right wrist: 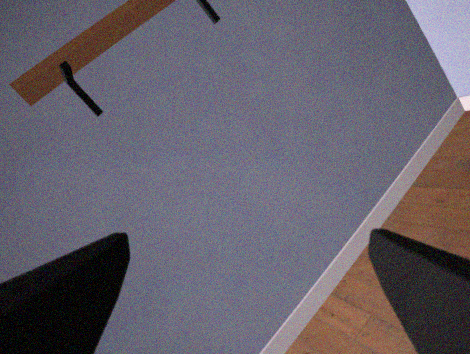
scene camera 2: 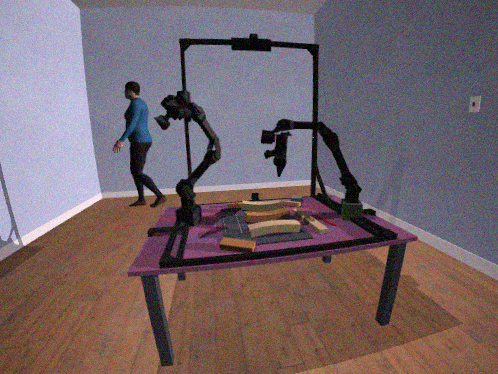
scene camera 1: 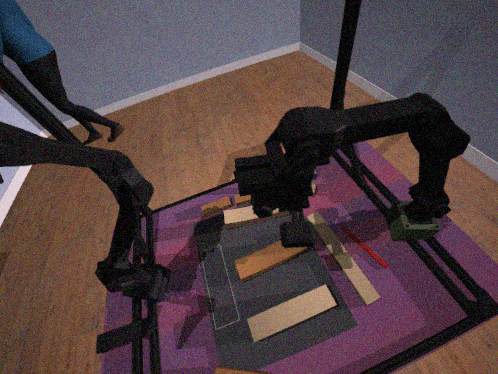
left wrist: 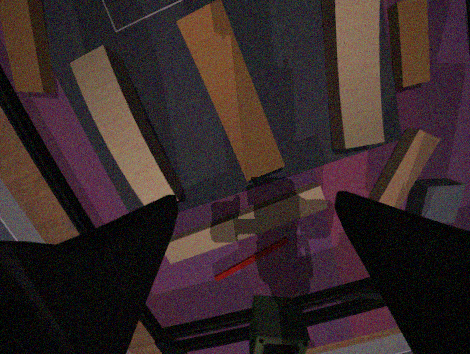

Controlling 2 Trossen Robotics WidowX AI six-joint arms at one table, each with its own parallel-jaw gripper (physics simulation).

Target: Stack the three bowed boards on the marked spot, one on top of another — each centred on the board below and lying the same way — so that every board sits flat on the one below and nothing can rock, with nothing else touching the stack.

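Frame: origin at the left arm's base, x ahead, y left, z up, level; millimetres.
Seen in the pictures: left gripper, fingertip midpoint: point(scene camera 2: 278, 175) point(scene camera 1: 289, 220) point(left wrist: 256, 201); right gripper, fingertip midpoint: point(right wrist: 249, 243) point(scene camera 2: 160, 111); left arm's base, origin of the base link: point(scene camera 2: 351, 201) point(scene camera 1: 417, 214); right arm's base, origin of the base link: point(scene camera 2: 188, 208) point(scene camera 1: 140, 279).
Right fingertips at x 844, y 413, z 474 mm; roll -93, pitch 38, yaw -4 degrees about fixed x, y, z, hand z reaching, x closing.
Observation:
Pixels of each thing's top centre, then the offset from my right fingertips to it. "pt": a spot on its surface instead. Level surfaces: height alone.
- dark mat, its level: dz -560 mm
- white outline, surface spot: point(left wrist: 150, 16) pt dx -293, dy -148, dz -560 mm
- long pale strip, middle of its top: point(left wrist: 239, 228) point(scene camera 1: 339, 251) point(scene camera 2: 308, 217) dx -615, dy -312, dz -544 mm
- red rod, middle of its top: point(left wrist: 250, 261) point(scene camera 1: 363, 245) dx -698, dy -342, dz -560 mm
Three bowed boards lie apart on the dark mat point(scene camera 1: 290, 346): a pale one point(scene camera 1: 292, 312) point(scene camera 2: 275, 228) point(left wrist: 120, 125) nearest the scene cameras, an orange one point(scene camera 1: 262, 262) point(scene camera 2: 267, 216) point(left wrist: 230, 90) in the middle, and a pale one point(scene camera 1: 239, 215) point(scene camera 2: 262, 205) point(left wrist: 359, 75) at the back. The white outline point(scene camera 1: 230, 283) point(left wrist: 150, 16) of the marked spot lies left of them in scene camera 1, with no board inside it. My left gripper point(scene camera 2: 280, 173) point(left wrist: 256, 201) is open and empty, high above the table. My right gripper point(scene camera 2: 160, 122) point(right wrist: 249, 243) is open and empty, raised and facing the wall.
A long pale strip point(scene camera 1: 362, 285) point(left wrist: 200, 245) and a red rod point(scene camera 1: 365, 247) point(left wrist: 250, 259) lie right of the mat. Orange blocks point(scene camera 1: 216, 205) point(scene camera 2: 237, 244) lie behind and in front of it. Black rails point(scene camera 2: 215, 258) frame the table. A person point(scene camera 2: 137, 125) stands behind.

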